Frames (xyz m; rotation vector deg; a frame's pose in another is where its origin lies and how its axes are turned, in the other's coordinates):
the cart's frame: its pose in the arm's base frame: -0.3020 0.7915 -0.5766 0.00 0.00 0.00
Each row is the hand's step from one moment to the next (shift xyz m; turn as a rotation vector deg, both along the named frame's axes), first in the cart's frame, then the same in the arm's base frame.
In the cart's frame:
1: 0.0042 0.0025 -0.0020 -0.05 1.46 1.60
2: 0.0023 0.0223 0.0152 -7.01 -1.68 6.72
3: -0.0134 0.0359 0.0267 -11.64 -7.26 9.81
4: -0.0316 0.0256 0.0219 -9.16 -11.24 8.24
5: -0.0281 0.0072 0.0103 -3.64 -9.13 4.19
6: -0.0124 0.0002 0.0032 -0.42 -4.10 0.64
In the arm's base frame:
1: 0.0042 0.0025 -0.0020 -0.05 1.46 1.60
2: 0.0023 0.0223 0.0152 -7.01 -1.68 6.72
3: -0.0134 0.0359 0.0267 -11.64 -7.26 9.81
4: -0.0316 0.0256 0.0219 -9.16 -11.24 8.24
5: -0.0281 0.0072 0.0103 -3.64 -9.13 4.19
6: -0.0124 0.0002 0.0032 -0.42 -4.10 0.64

